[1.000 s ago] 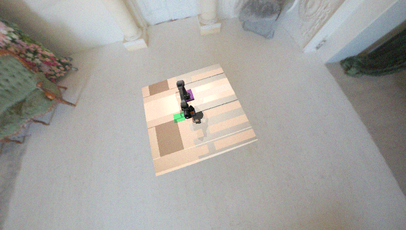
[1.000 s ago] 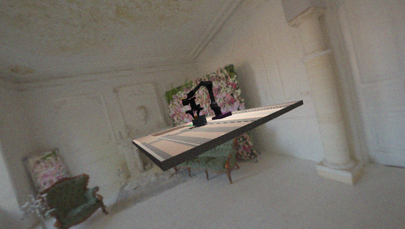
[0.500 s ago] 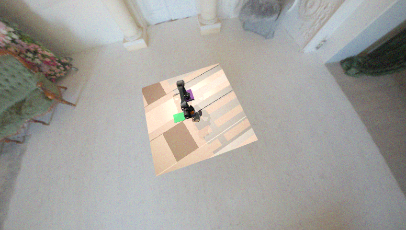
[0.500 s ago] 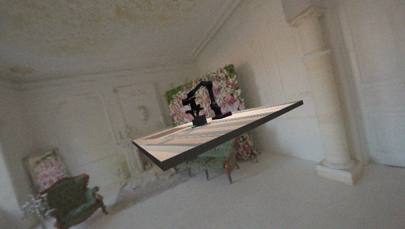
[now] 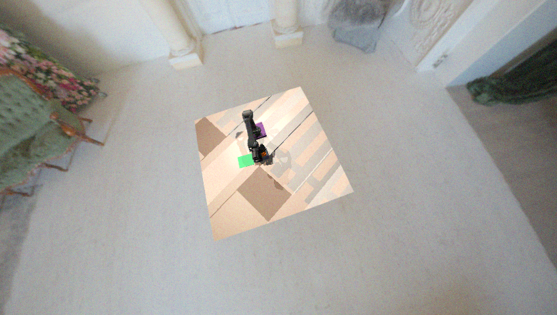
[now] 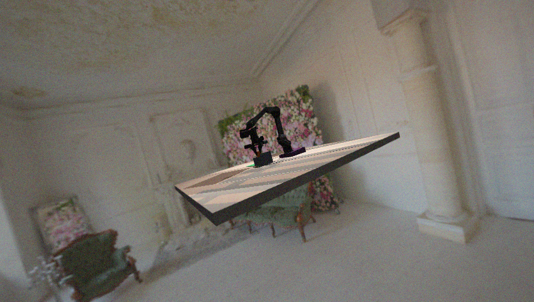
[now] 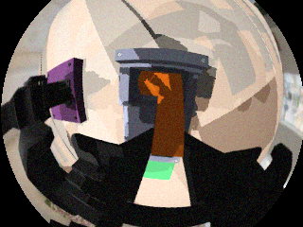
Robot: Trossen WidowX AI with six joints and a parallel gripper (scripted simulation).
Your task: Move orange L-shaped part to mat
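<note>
The green mat is 10 mm behind my gripper tip, 140 mm to the right of it and 90 mm below it. From my gripper tip the other things lie so: grey tray (20 mm behind, 10 mm to the left, 90 mm below); orange L-shaped part (20 mm behind, 30 mm to the left, 30 mm below).
</note>
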